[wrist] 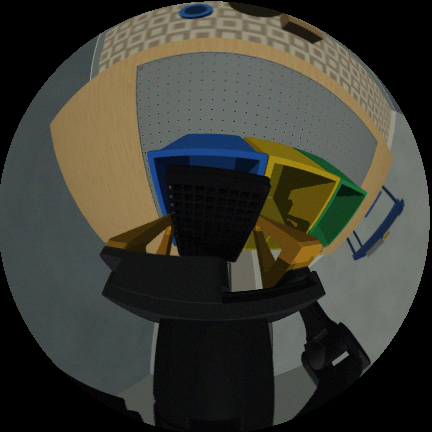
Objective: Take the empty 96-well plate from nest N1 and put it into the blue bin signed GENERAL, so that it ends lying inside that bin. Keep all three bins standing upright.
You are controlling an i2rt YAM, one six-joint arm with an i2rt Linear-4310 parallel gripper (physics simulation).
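Places are measured from the arm's base along level axes (x ahead, y left, z up), in millimetres.
Pixels of known places: gripper, fingertip midpoint: (213, 217).
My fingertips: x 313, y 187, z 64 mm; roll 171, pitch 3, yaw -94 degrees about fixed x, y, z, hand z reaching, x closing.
Ahead of a thing's pixels: the offset from my fingertips to its middle. Level surfaces: height alone.
A black 96-well plate @(11 mm back, 2 mm left, 4 mm up) (217, 212) is held between the orange fingers of my gripper (213, 217), which is shut on it. The plate's grid of wells faces the camera. The blue bin @(27 mm back, 14 mm left, 123 mm down) (207, 152) stands upright behind and below the plate, and the plate covers much of its opening. The yellow bin @(39 mm back, 117 mm right, 123 mm down) (305, 172) stands upright right beside the blue one, and the green bin @(52 mm back, 248 mm right, 123 mm down) (354, 192) stands upright to the right of the yellow one. The GENERAL sign and nest N1 do not show in this view.
The bins stand on a grey perforated board @(213 mm down) (200, 95) set on a wooden table @(226 mm down) (95, 150). Beyond the table's far edge are a patterned rug (165, 30), a blue round object (196, 10) and a brown box (301, 28). A blue frame-like object (378, 234) is at the right, off the table.
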